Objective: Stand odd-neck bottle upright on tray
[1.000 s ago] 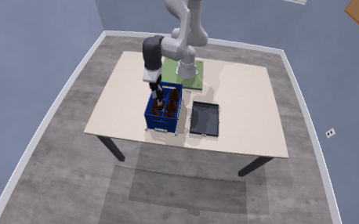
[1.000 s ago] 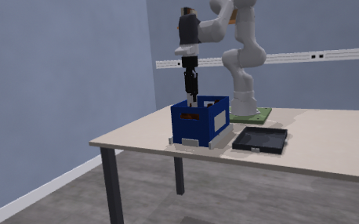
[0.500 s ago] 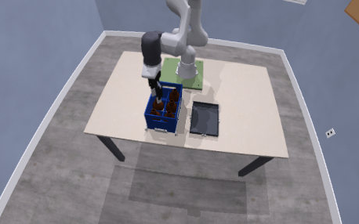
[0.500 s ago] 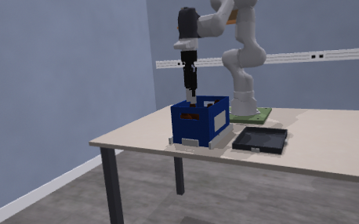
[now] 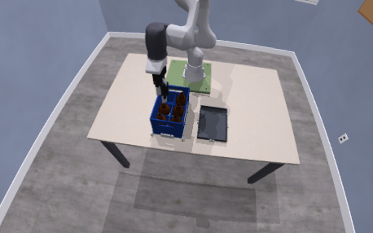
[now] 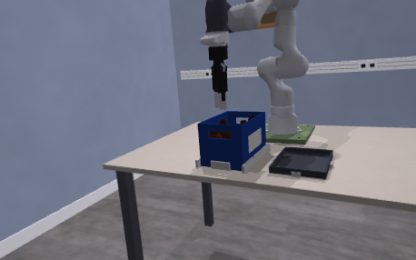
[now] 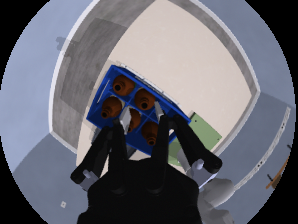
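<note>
Now: the blue crate 50 mm to the left of my hand and 160 mm below it. Also, from my hand: dark tray (40 mm ahead, 320 mm to the left, 230 mm below); bottle (80 mm behind, 110 mm to the left, 160 mm below).
</note>
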